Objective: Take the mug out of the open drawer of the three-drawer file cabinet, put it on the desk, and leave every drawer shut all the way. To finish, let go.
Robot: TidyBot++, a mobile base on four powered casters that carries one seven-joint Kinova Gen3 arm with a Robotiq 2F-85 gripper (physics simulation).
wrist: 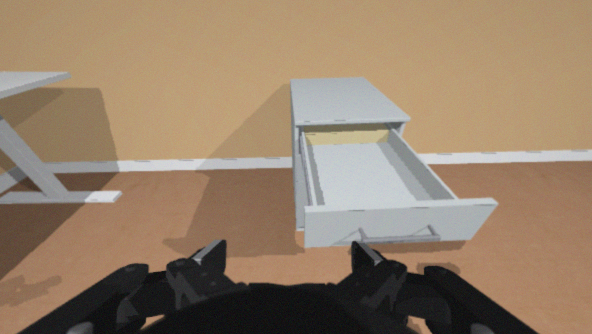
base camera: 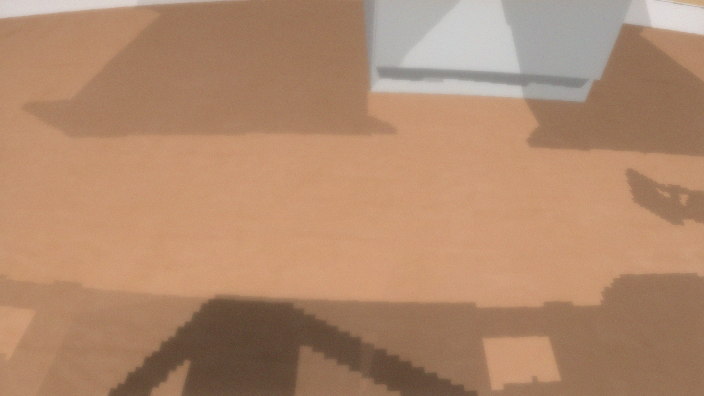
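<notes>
The file cabinet (base camera: 450,40) (wrist: 340,100) is light grey and stands against the wall. In the wrist view its top drawer (wrist: 335,225) is pulled far out, with a bar handle (wrist: 400,239) on its front. The visible inside of the drawer shows a bare bottom, and no mug shows in either view. The lower drawers are mostly hidden behind the open one. The desk (wrist: 35,82) shows in part at the left edge of the wrist view. My gripper (wrist: 289,254) is open and empty, in front of the open drawer and apart from it.
The desk's slanted leg and foot (wrist: 105,196) stand on the floor left of the cabinet. A white baseboard (wrist: 240,163) runs along the tan wall (wrist: 200,60). Shadows of the cabinet and the robot lie on the brown floor (base camera: 300,210).
</notes>
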